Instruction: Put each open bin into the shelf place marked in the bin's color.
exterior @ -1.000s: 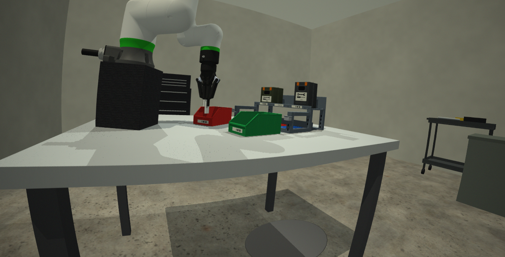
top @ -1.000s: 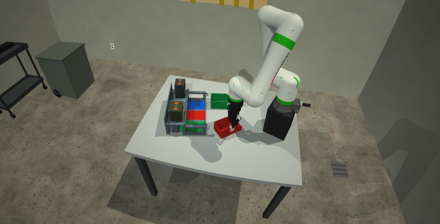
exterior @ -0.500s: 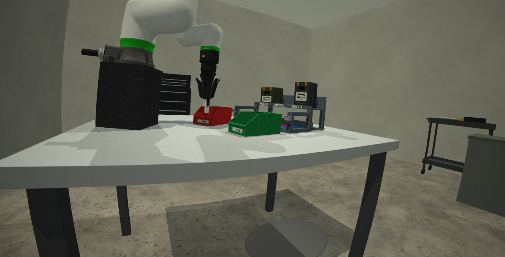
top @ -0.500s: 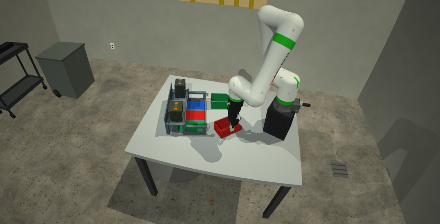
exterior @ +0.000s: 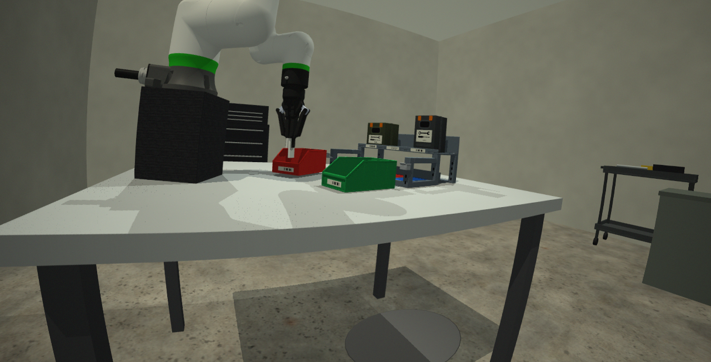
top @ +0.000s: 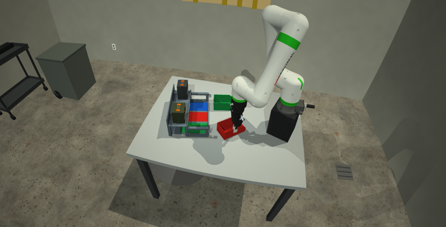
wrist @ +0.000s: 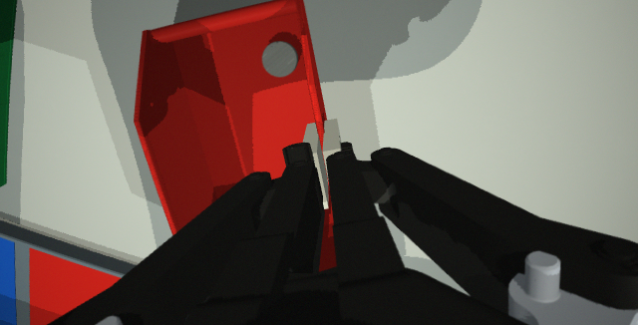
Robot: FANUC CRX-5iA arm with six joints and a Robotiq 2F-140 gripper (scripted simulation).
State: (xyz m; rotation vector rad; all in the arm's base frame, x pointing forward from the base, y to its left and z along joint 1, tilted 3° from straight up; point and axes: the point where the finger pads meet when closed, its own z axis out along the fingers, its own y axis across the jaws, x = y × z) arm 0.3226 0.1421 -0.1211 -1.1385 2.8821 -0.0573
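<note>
Right now the red bin is 3 cm ahead of my hand, 4 cm to the right of it and 4 cm below it. Round my hand: green bin (13 cm ahead, 28 cm to the right, 5 cm below).
</note>
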